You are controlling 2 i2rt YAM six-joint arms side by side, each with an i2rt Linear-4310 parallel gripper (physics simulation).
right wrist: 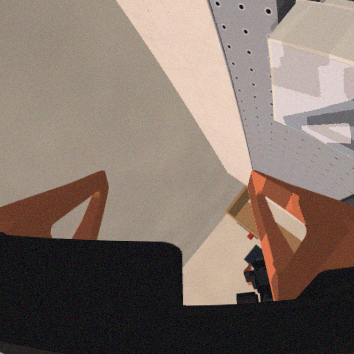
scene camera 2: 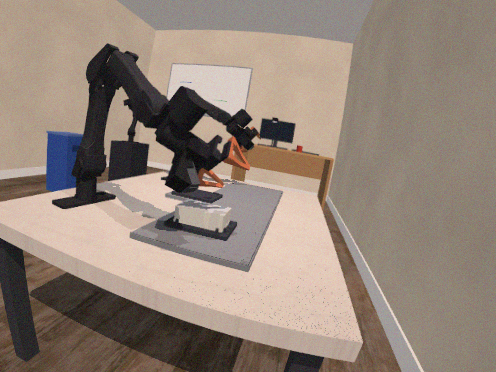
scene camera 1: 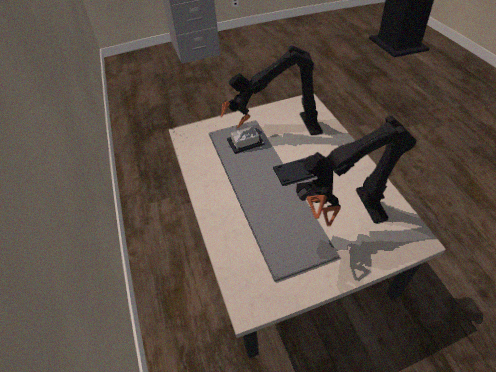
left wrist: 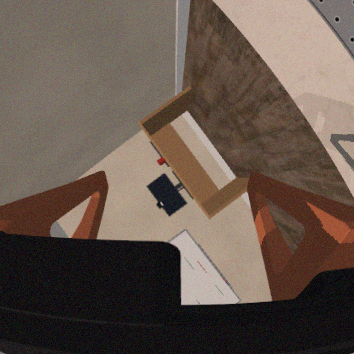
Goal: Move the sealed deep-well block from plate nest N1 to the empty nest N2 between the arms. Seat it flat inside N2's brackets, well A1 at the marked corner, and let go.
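Pixels of known places: left gripper, fingertip midpoint: (scene camera 1: 323, 222) (left wrist: 177, 178); right gripper, fingertip midpoint: (right wrist: 177, 178) (scene camera 2: 235, 177) (scene camera 1: 229, 122); left arm's base, link origin: (scene camera 1: 371, 204); right arm's base, link origin: (scene camera 2: 85, 200) (scene camera 1: 310, 123).
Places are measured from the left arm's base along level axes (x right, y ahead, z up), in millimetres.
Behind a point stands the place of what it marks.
Observation:
The pale deep-well block (scene camera 1: 245, 137) {x 513, y 457, z 67 mm} (scene camera 2: 201, 218) {x 579, y 470, z 48 mm} (right wrist: 310, 65) {x 564, y 496, z 67 mm} sits in the dark nest N1 (scene camera 1: 237, 149) (scene camera 2: 228, 233), at the back of the table in scene camera 1. The dark, flat nest N2 (scene camera 1: 292, 173) {x 249, y 291, z 25 mm} (scene camera 2: 205, 196) {x 306, y 336, z 30 mm} holds nothing that shows; the left arm partly covers it in scene camera 1. My right gripper (scene camera 1: 232, 121) {x 539, y 527, z 157 mm} (scene camera 2: 235, 177) {x 539, y 527, z 157 mm} (right wrist: 177, 178) {x 539, y 527, z 157 mm} is open and empty, above and slightly beside the block, its shadow falling on it. My left gripper (scene camera 1: 323, 220) {x -184, y 326, z 231 mm} (left wrist: 177, 178) {x -184, y 326, z 231 mm} is open and empty, in the air past N2. The A1 mark cannot be made out.
Both nests are on or beside a grey perforated board (scene camera 1: 272, 215) {x 46, y 443, z 13 mm} (scene camera 2: 250, 215) {x 338, y 522, z 13 mm} (right wrist: 240, 45) {x 493, y 579, z 13 mm} on the pale table (scene camera 1: 220, 260) {x -107, y 698, z 0 mm} (scene camera 2: 300, 280) {x 642, y 732, z 0 mm}. The left arm's forearm and wrist stand close over N2. A desk (scene camera 2: 290, 162) (left wrist: 185, 170) and cabinet (scene camera 1: 195, 30) stand away from the table.

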